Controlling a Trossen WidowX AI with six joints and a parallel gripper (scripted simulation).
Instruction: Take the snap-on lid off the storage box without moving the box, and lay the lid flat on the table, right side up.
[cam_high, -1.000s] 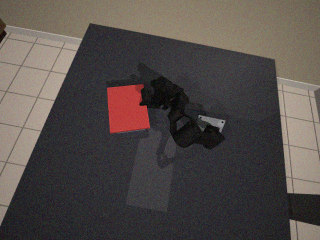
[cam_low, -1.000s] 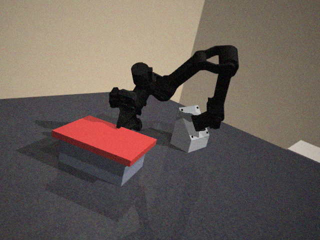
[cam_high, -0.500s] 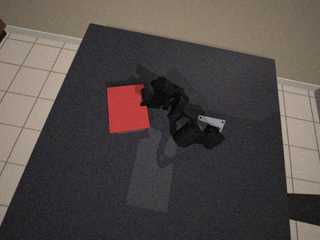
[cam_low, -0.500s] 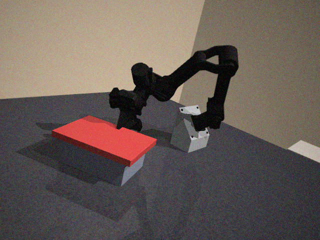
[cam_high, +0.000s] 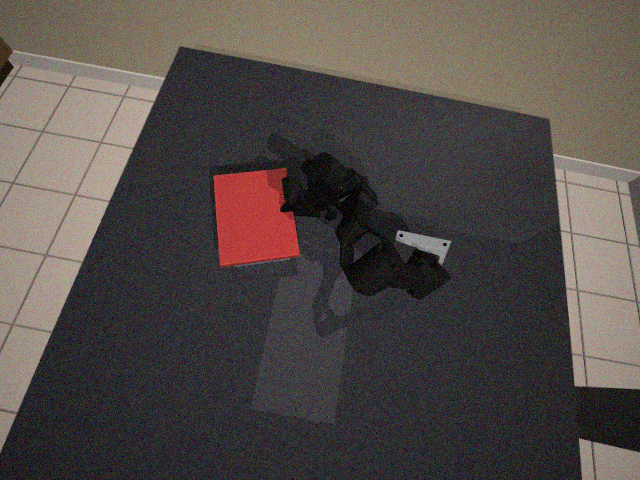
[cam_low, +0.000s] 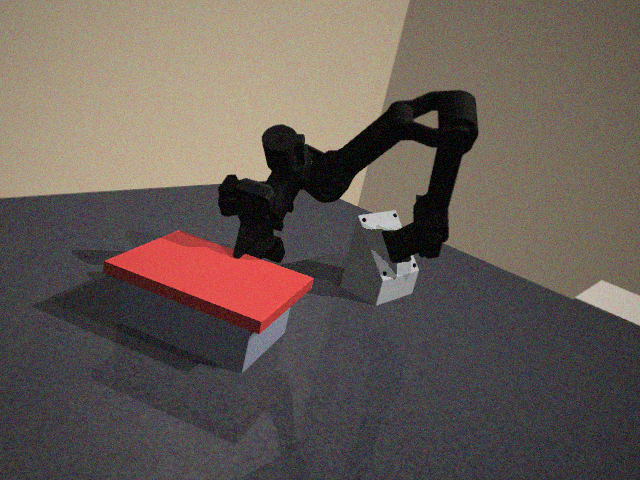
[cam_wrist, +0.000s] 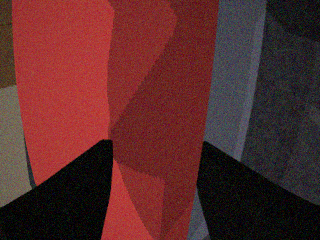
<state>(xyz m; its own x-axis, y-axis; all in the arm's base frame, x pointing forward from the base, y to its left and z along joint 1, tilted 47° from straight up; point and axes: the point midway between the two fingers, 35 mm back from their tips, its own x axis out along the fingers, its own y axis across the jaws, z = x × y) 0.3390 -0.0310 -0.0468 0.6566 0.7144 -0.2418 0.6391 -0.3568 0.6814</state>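
The red lid is 70 mm ahead of my gripper tip, 30 mm to the left of it and 10 mm above it. Round my gripper tip: box 70 mm ahead, 40 mm below, 30 mm to the left.
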